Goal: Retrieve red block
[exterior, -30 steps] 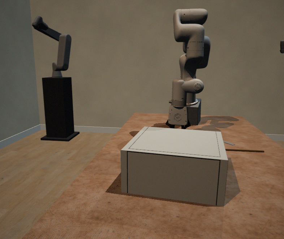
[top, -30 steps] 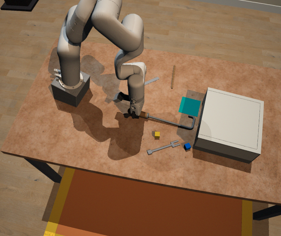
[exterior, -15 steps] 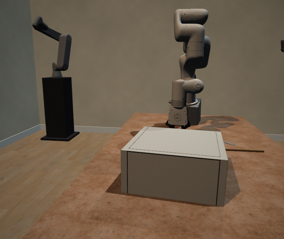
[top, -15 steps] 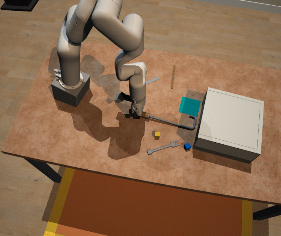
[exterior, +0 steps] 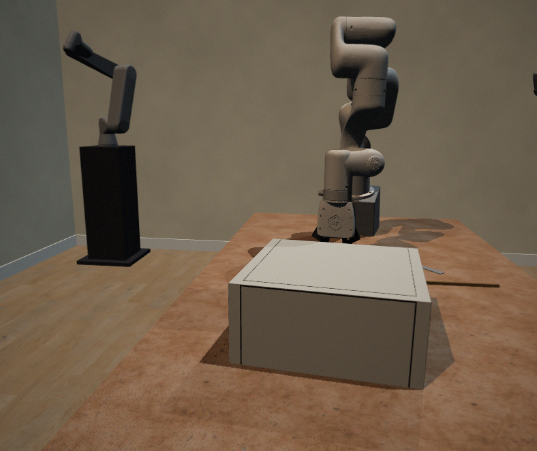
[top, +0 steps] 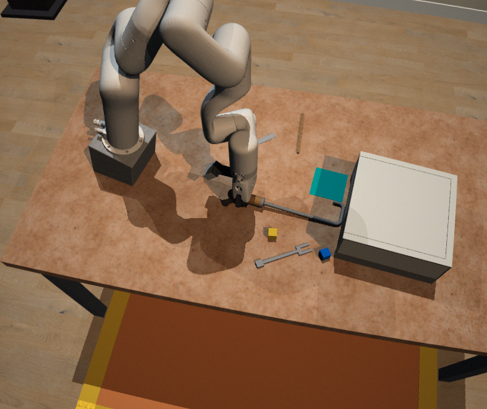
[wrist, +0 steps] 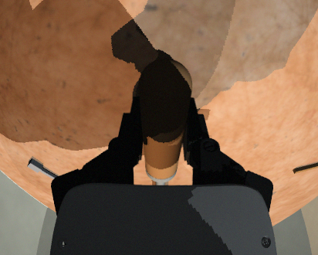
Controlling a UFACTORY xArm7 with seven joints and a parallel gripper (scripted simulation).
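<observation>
Right now the teal square is 26 cm ahead of my hand, 11 cm to the left of it and 2 cm below it. The rest, counted from my hand: grey forked tool: 14 cm ahead, 16 cm to the right, 2 cm below; then yellow cube: 10 cm ahead, 10 cm to the right, 1 cm below; then grey hook tool: 14 cm ahead, 2 cm to the left, 1 cm below.
</observation>
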